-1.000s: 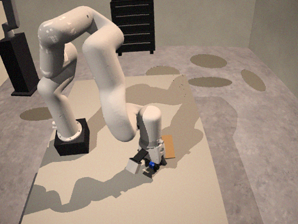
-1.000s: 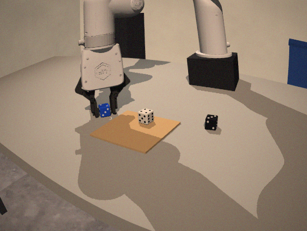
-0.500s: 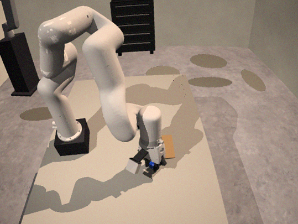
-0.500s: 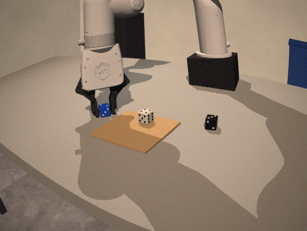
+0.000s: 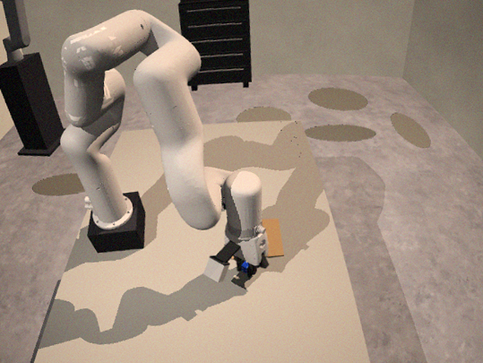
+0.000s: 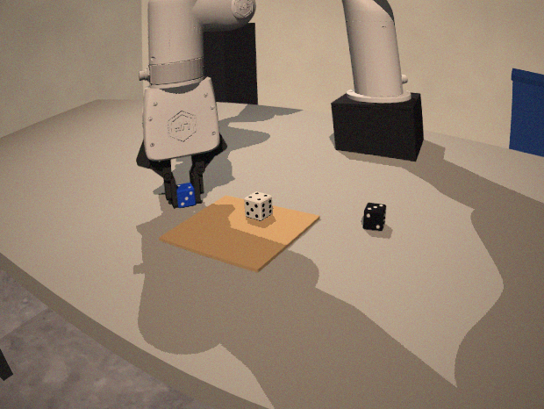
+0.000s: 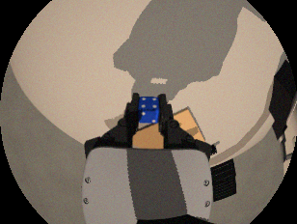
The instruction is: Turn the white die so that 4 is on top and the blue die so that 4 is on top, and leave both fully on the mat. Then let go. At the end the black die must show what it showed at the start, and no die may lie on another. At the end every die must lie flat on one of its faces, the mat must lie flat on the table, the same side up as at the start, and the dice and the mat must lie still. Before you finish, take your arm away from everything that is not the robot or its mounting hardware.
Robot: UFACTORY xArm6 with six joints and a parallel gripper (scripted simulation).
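My hand is 24 cm to the right of the black die, 9 cm past it and 1 cm above it. The rest, counted from my hand: white die (11 cm to the left, 3 cm behind, 1 cm below); then blue die (1 cm below); then orange mat (12 cm to the left, 2 cm below, 1 cm ahead).
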